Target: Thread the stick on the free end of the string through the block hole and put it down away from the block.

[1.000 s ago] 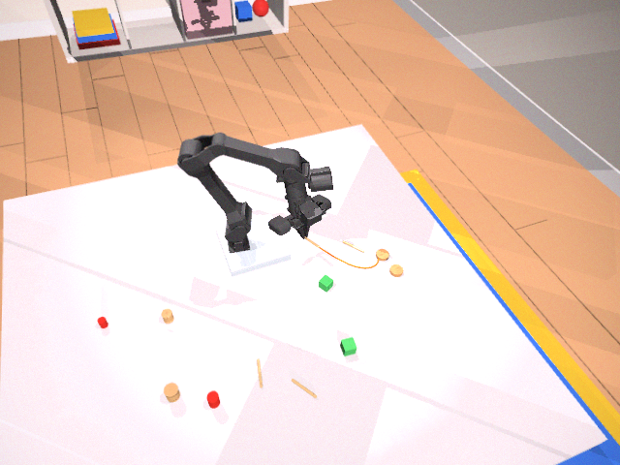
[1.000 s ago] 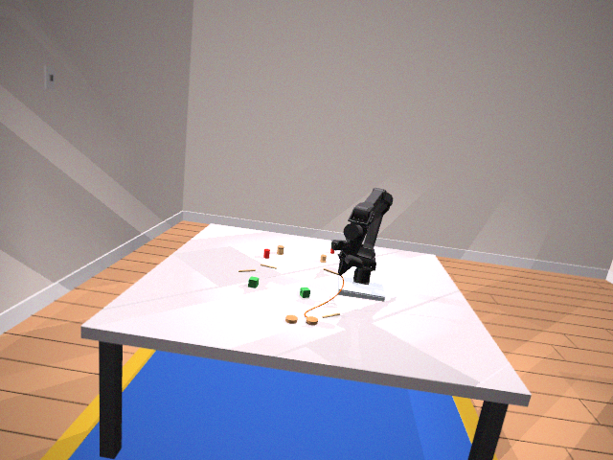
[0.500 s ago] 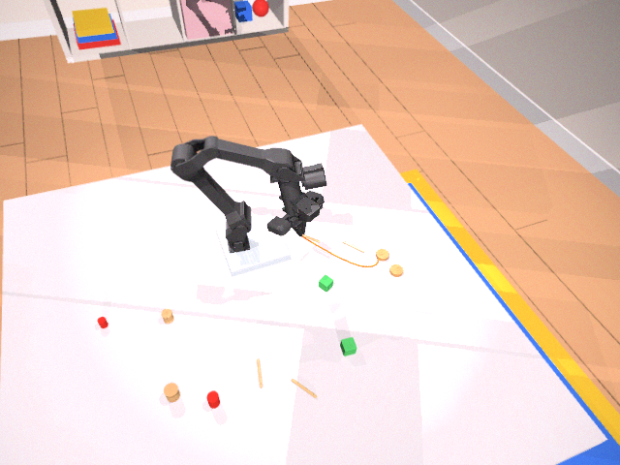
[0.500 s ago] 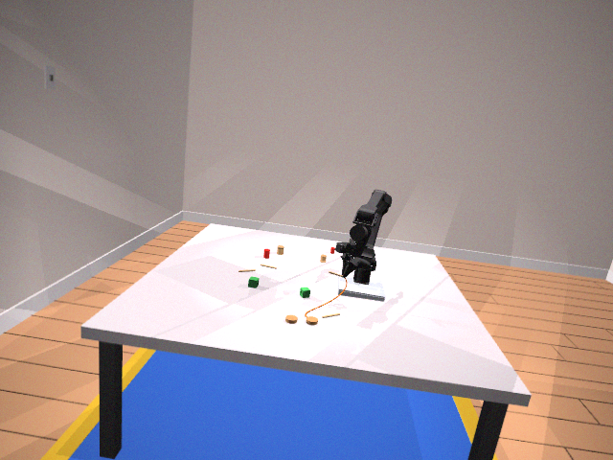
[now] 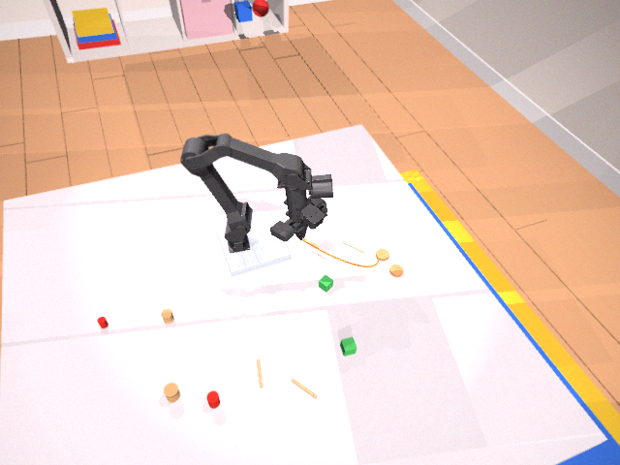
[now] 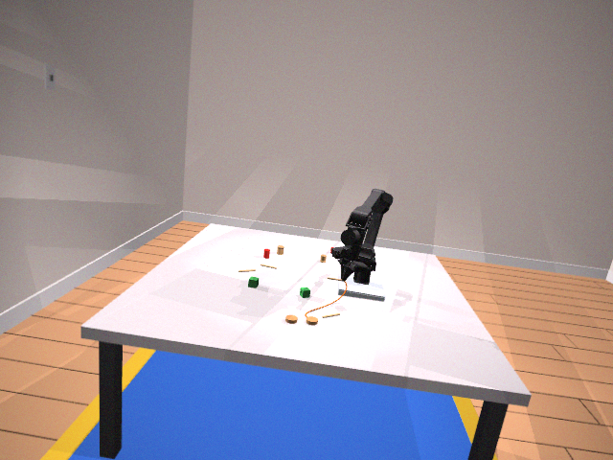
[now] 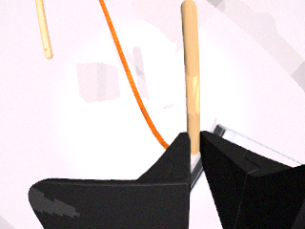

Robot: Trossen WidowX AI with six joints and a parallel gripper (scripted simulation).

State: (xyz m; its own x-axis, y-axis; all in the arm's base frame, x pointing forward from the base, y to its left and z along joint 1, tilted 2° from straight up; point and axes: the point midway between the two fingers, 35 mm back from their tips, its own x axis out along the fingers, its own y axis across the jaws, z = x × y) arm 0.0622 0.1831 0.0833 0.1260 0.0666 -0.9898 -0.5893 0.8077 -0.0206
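Now: gripper tip 13 cm short of the green block, 4 cm to the right of it and 6 cm above it.
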